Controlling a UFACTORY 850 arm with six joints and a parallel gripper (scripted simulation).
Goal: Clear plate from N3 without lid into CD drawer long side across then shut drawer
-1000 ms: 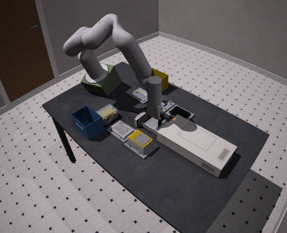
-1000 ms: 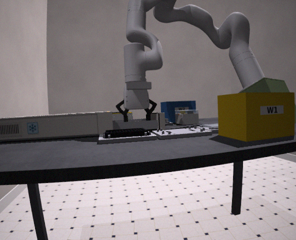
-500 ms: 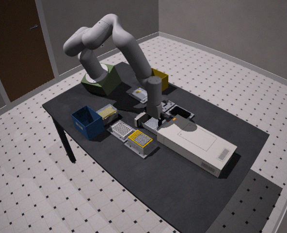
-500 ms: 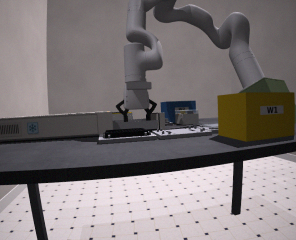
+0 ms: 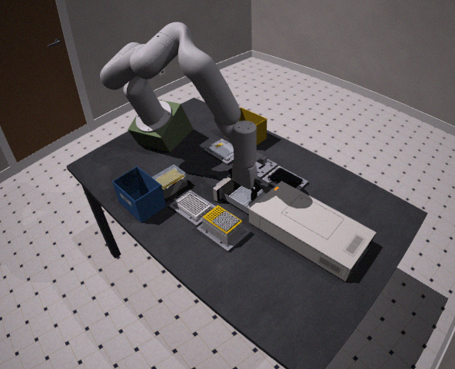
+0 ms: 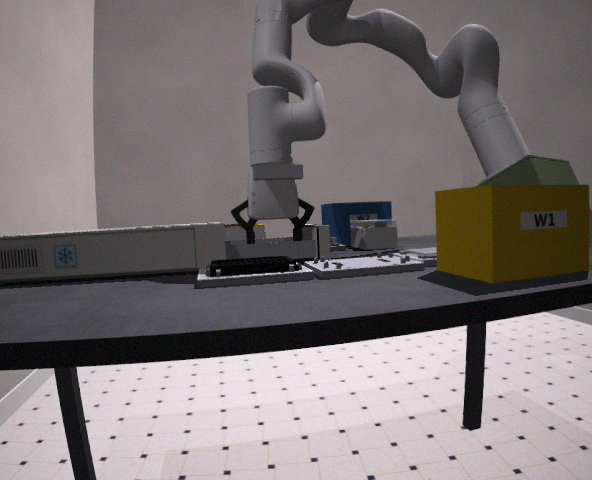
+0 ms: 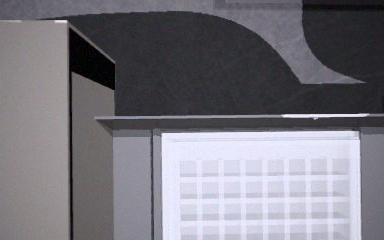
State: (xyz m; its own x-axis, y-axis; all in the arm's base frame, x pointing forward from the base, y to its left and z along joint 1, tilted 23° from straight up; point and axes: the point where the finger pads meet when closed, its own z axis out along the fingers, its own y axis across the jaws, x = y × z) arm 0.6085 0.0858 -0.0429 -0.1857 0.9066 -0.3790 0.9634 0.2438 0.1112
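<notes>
Right now the clear plate is 1 cm below my hand. Round my hand: cooler CD 18 cm ahead, 3 cm to the left, 1 cm above; then black plate 20 cm to the left, 3 cm ahead, 2 cm below; then drawer 3 cm ahead, 1 cm to the left.
</notes>
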